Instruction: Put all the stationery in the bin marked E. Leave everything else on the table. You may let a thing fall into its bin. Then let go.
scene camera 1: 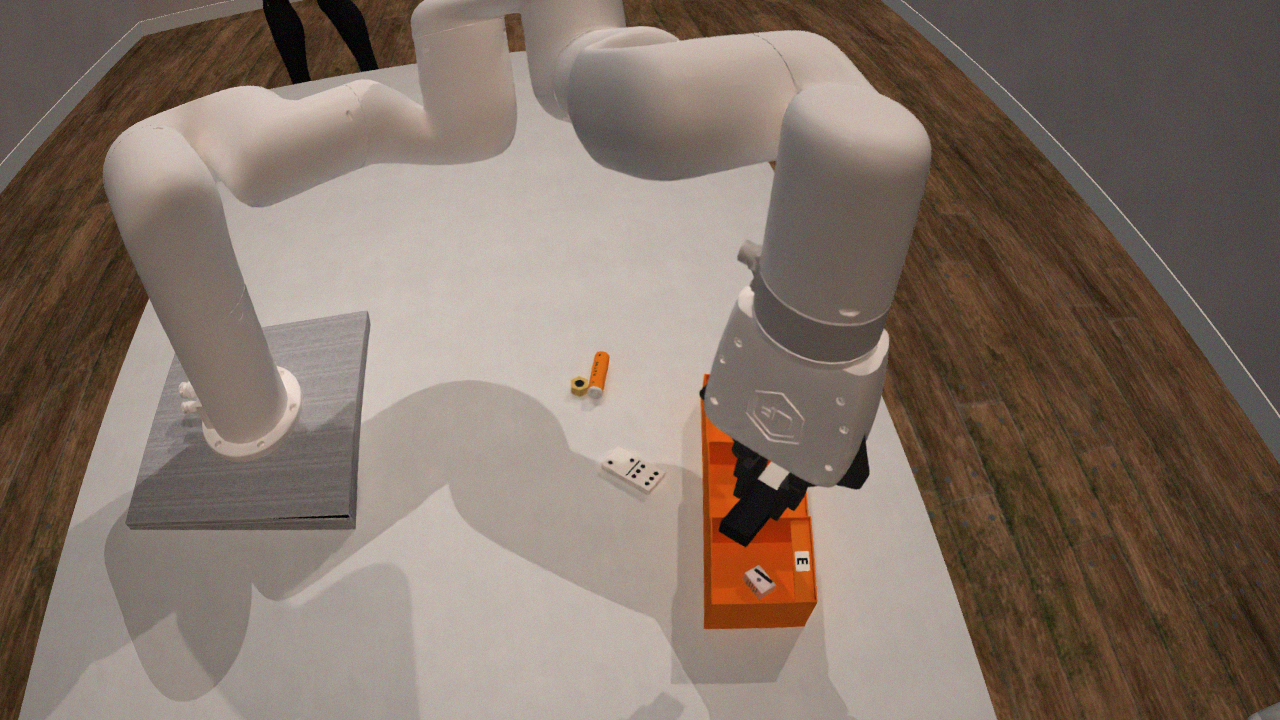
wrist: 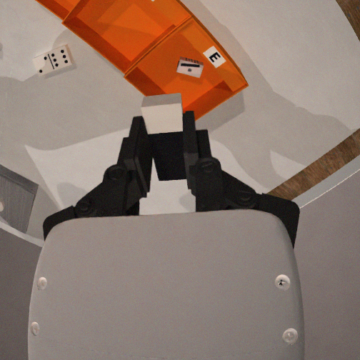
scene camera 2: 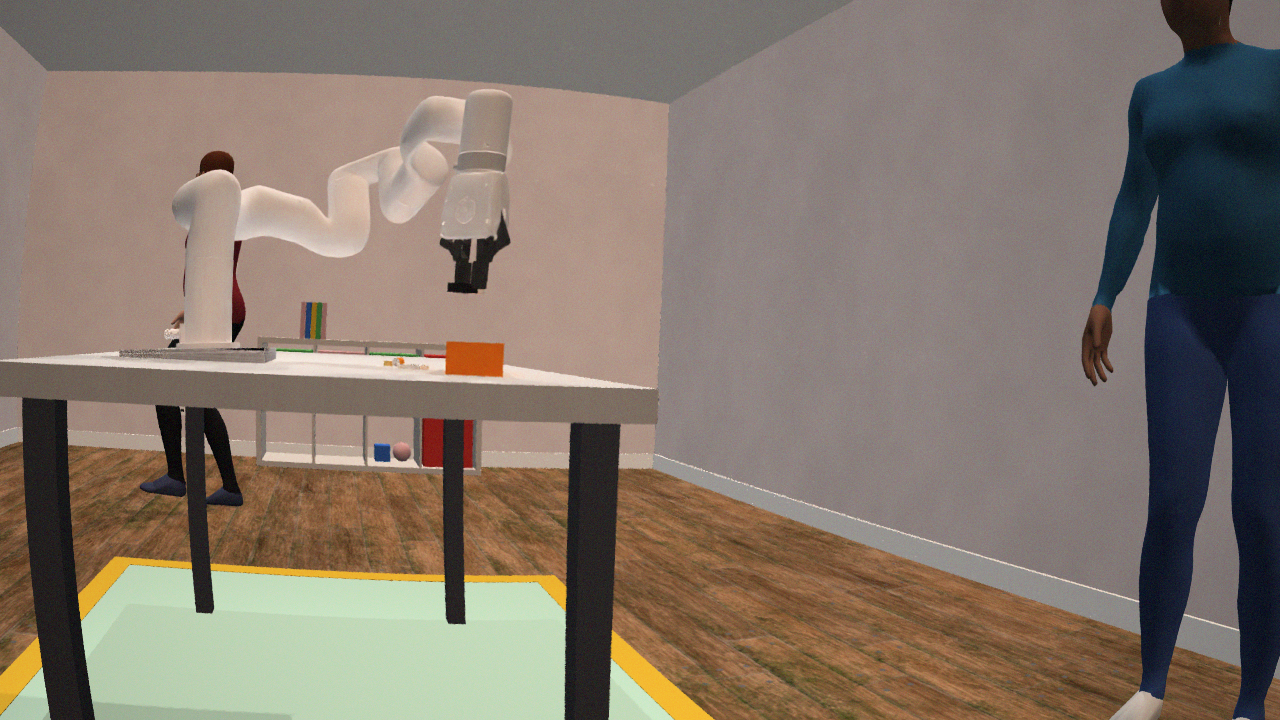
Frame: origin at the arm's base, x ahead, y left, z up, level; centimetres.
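Seen in the pictures: gripper, fingertip midpoint: (scene camera 1: 766, 495) (scene camera 2: 470, 288); arm's base at its link origin: (scene camera 1: 252, 414) (scene camera 2: 207, 348).
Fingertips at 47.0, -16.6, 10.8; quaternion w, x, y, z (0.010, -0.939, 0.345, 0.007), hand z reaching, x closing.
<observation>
Pixels of each thing's top centre, then the offset from my fingertips to it, as dx, dy, dz. "pt": a spot on its surface instead. Level surfaces: height alone.
- eraser at its top centre: (scene camera 1: 761, 497) (scene camera 2: 467, 283) -0.6, -0.7, +0.7
- small white pencil sharpener at its top centre: (scene camera 1: 760, 578) +1.3, -1.2, -10.6
- orange bin row at a spot on its surface: (scene camera 2: 474, 359) pt +0.8, -5.0, -10.2
- white domino at its top centre: (scene camera 1: 633, 468) (scene camera 2: 412, 364) -8.2, +11.7, -11.7
- table at its surface level: dz -12.5
- orange battery at its top centre: (scene camera 1: 598, 370) -10.9, +22.7, -11.0
- small gold nut at its top centre: (scene camera 1: 579, 383) -12.7, +21.6, -11.6
My gripper (scene camera 1: 771, 481) (scene camera 2: 468, 281) (wrist: 166, 130) is shut on an eraser with a black sleeve and a white end; the eraser (scene camera 1: 744, 522) (wrist: 162, 118) is held high above the orange bin row, near the bin marked E (scene camera 1: 756, 614) (wrist: 212, 105). Its white end sticks out past the fingertips in the wrist view. A small white pencil sharpener (scene camera 1: 759, 580) (wrist: 190, 67) with a dark blade slot lies inside bin E. The orange bin row (scene camera 2: 474, 359) also shows in scene camera 2. Its farther compartments are partly hidden by the gripper in scene camera 1.
A white domino (scene camera 1: 632, 471) (wrist: 53, 60) lies on the table (scene camera 1: 501, 295) left of the bins. An orange battery (scene camera 1: 599, 372) and a small gold nut (scene camera 1: 580, 385) lie farther back. The arm's grey base plate (scene camera 1: 317, 429) is at the left.
</observation>
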